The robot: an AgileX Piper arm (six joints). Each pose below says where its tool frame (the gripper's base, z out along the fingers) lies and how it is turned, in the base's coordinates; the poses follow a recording.
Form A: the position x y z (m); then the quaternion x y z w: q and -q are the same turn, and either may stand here.
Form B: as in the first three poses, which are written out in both.
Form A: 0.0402 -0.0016 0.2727 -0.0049 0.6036 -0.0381 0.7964
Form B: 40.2 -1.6 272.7 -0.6 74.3 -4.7
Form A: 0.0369 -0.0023 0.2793 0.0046 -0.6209 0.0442 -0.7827
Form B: 36.9 -2.3 279.3 -0.6 76.8 -5.5
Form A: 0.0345 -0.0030 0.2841 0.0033 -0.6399 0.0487 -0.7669
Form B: 34.5 -3.0 284.1 -0.4 79.6 -6.1
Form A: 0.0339 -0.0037 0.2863 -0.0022 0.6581 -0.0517 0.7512
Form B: 33.9 -3.7 286.3 -0.3 82.4 -6.5
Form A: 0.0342 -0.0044 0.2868 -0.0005 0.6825 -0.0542 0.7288
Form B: 34.2 -4.4 286.8 -0.1 86.2 -6.8
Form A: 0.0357 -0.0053 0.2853 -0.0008 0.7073 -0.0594 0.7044
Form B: 35.7 -5.3 285.3 -0.1 90.1 -7.6
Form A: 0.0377 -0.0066 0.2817 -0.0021 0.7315 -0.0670 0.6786
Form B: 37.7 -6.6 281.7 -0.3 94.1 -8.6
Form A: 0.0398 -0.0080 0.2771 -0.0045 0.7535 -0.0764 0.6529
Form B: 39.8 -8.0 277.1 -0.6 98.0 -9.9
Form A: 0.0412 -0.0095 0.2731 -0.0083 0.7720 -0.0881 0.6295
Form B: 41.2 -9.5 273.1 -1.1 101.3 -11.6
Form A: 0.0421 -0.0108 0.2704 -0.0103 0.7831 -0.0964 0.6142
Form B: 42.1 -10.8 270.4 -1.4 103.4 -12.7
